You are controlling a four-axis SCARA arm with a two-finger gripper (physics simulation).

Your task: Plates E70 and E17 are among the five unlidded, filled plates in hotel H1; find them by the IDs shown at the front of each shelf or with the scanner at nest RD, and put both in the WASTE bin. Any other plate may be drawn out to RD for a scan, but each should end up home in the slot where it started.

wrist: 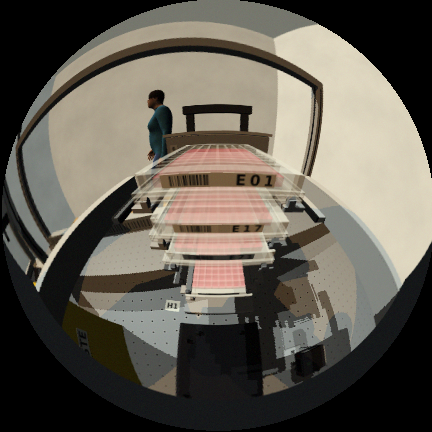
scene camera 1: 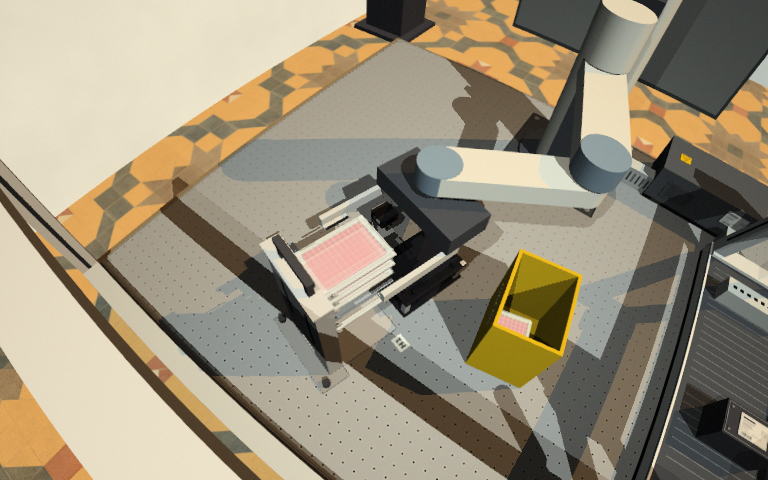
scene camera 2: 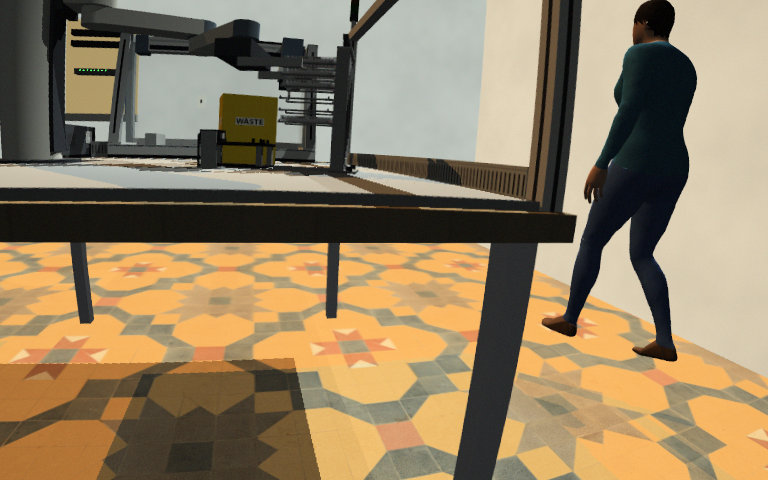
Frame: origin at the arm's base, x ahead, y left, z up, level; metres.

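Seen in the pictures: gripper, fingertip midpoint: (wrist: 217, 180) (scene camera 1: 349, 257) (scene camera 2: 308, 70).
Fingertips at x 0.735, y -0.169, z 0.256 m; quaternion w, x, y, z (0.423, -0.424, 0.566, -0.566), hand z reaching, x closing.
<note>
A point is followed by its place in that frame.
Hotel H1 (scene camera 1: 327, 333) {z 0.220, x 0.841, y -0.127 m} (scene camera 2: 339, 107) {z 0.160, x 0.800, y -0.261 m} holds a stack of pink-filled plates. In the wrist view, plate E01 (wrist: 255, 180) {z 0.276, x 0.680, y -0.170 m} is uppermost, plate E17 (wrist: 246, 228) {z 0.248, x 0.680, y -0.170 m} is below it, and two further plates lie lower with unreadable IDs. An E70 label does not show. My gripper (scene camera 1: 352, 257) {z 0.255, x 0.735, y -0.169 m} (wrist: 217, 180) {z 0.255, x 0.735, y -0.169 m} is open, its fingers reaching along both sides of the stack near the top plate; contact cannot be told. Nest RD (scene camera 1: 421, 291) {z 0.073, x 0.626, y -0.082 m} (wrist: 218, 350) {z 0.073, x 0.612, y -0.133 m} is a black block in front of the hotel. The yellow WASTE bin (scene camera 1: 515, 359) {z 0.130, x 0.665, y 0.132 m} (scene camera 2: 249, 104) {z 0.186, x 0.594, y 0.052 m} (wrist: 107, 345) {z 0.076, x 0.622, y 0.056 m} holds a pink plate (scene camera 1: 514, 323) {z 0.031, x 0.550, y 0.107 m}, its ID unreadable.
A small black scanner (scene camera 1: 385, 215) {z 0.096, x 0.533, y -0.240 m} (wrist: 307, 361) {z 0.096, x 0.532, y -0.237 m} stands beside RD. The H1 tag (scene camera 1: 400, 342) {z 0.013, x 0.717, y -0.062 m} (wrist: 172, 305) {z 0.013, x 0.717, y -0.063 m} lies on the perforated table. A dark box (scene camera 1: 702, 186) {z 0.128, x -0.043, y 0.361 m} stands near the arm base. A person (scene camera 2: 654, 113) (wrist: 161, 125) is outside the frame of the cell.
</note>
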